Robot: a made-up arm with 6 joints.
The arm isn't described. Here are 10 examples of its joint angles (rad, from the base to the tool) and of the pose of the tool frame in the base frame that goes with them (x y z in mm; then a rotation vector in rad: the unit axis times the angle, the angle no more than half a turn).
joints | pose
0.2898 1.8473 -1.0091 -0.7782 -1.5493 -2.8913 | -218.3 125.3 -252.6 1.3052 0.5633 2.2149
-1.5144 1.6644 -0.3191 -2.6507 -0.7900 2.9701 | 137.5 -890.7 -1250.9 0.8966 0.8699 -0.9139
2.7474 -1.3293 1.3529 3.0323 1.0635 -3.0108 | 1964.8 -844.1 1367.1 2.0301 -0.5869 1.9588
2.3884 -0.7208 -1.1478 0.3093 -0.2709 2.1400 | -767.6 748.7 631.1 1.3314 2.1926 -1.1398
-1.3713 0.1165 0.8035 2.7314 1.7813 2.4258 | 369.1 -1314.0 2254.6 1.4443 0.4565 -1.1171
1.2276 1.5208 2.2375 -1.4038 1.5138 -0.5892 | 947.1 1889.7 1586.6 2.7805 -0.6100 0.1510
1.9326 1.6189 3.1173 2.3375 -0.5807 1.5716 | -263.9 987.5 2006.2 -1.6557 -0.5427 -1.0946
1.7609 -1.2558 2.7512 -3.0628 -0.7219 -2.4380 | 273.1 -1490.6 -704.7 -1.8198 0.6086 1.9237
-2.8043 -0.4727 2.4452 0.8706 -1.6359 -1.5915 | 1459.3 722.0 1601.8 -1.3344 -2.2283 -0.7809
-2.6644 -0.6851 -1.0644 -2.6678 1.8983 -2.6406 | -724.4 -248.1 710.7 2.3269 1.3545 -0.9439
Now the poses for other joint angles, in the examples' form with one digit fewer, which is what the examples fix.
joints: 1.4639 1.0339 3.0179 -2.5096 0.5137 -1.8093
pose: 109 310 2388 -0.363 -1.251 -0.292
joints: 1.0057 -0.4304 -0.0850 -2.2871 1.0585 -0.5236
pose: 776 904 1910 2.693 0.388 -0.470
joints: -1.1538 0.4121 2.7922 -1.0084 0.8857 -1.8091
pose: -457 610 2206 -0.017 -0.918 2.529
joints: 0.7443 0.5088 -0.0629 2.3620 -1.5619 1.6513
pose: 1640 1262 882 2.102 -0.655 0.556
